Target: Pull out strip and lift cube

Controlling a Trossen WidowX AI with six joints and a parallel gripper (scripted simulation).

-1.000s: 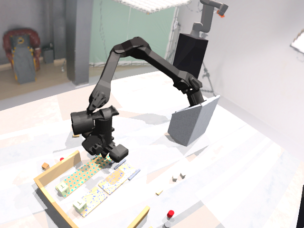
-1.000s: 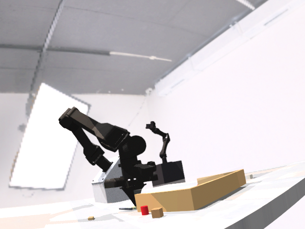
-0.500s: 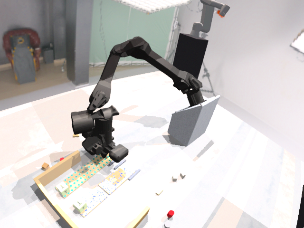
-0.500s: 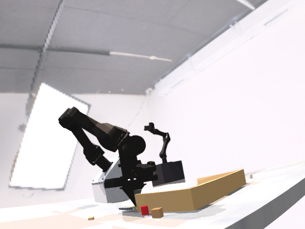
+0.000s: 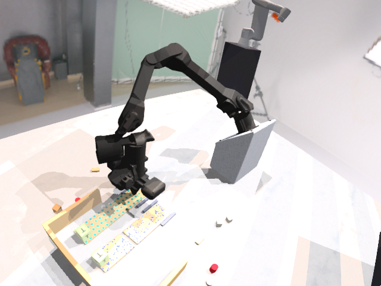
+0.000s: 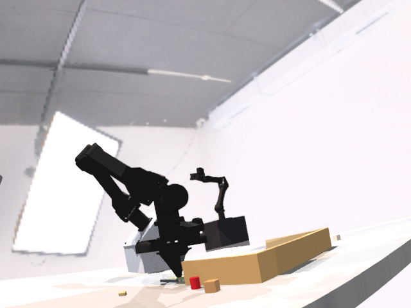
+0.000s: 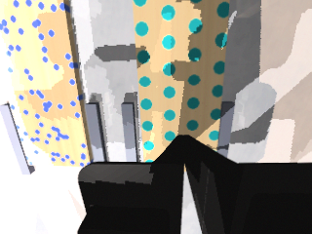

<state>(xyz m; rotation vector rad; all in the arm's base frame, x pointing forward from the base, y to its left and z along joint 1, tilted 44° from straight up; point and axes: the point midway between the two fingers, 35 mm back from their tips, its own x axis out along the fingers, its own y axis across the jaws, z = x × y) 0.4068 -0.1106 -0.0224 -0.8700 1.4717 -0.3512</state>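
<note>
Now: gripper tip 90 mm short of the teal-dotted strip and 30 mm to the right of it. The rest, counted from my gripper tip: small tan block (240 mm ahead, 40 mm to the right).
</note>
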